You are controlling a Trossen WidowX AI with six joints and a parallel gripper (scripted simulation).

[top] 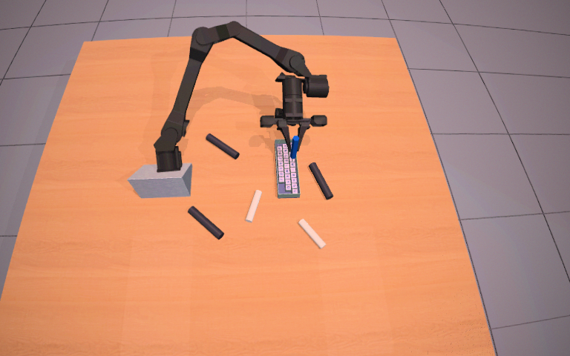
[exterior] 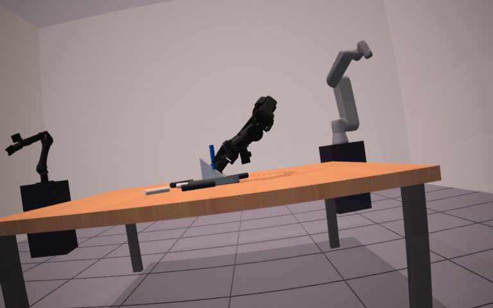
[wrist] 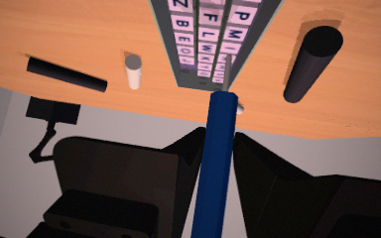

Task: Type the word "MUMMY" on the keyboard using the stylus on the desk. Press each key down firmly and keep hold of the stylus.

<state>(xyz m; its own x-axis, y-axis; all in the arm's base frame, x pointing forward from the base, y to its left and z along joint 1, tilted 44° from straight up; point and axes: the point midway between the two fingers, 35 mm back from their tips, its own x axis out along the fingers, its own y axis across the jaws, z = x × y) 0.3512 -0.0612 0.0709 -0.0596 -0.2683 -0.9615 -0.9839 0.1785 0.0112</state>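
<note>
Now: gripper tip 1 cm above the blue stylus. Round my gripper tip: grey stylus tip: 5 cm below.
</note>
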